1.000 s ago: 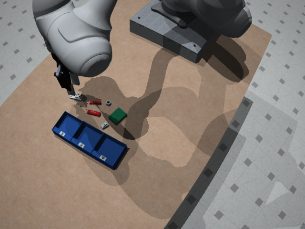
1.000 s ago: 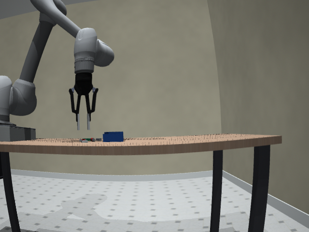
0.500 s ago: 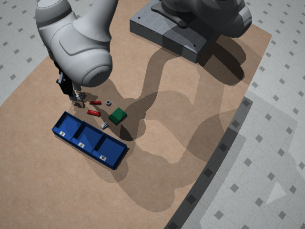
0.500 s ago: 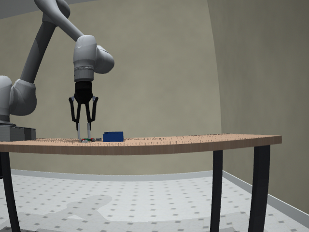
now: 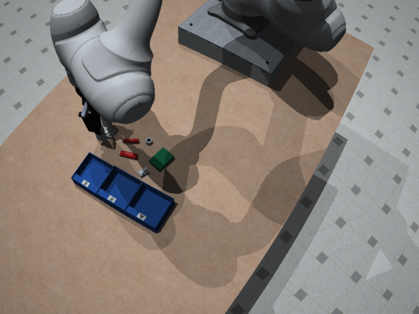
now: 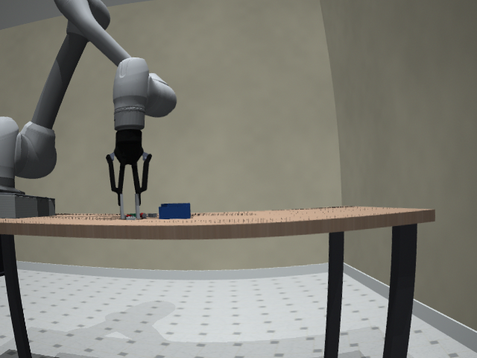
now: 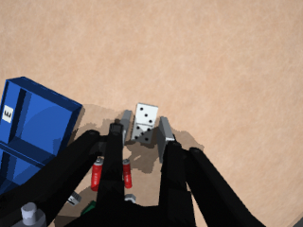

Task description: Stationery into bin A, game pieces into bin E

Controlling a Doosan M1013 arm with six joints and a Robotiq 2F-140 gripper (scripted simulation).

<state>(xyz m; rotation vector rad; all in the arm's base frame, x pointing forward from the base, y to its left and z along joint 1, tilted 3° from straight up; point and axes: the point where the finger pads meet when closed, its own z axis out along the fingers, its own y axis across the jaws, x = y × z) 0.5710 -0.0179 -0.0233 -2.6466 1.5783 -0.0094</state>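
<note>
My hand is 17 cm to the right of the green flat block, 5 cm past it and 3 cm above it. Round my hand: grey nut: 11 cm to the left, 6 cm behind, 3 cm below; then red thing: 7 cm to the left, 3 cm below, 3 cm behind; then white domino: 3 cm below.
</note>
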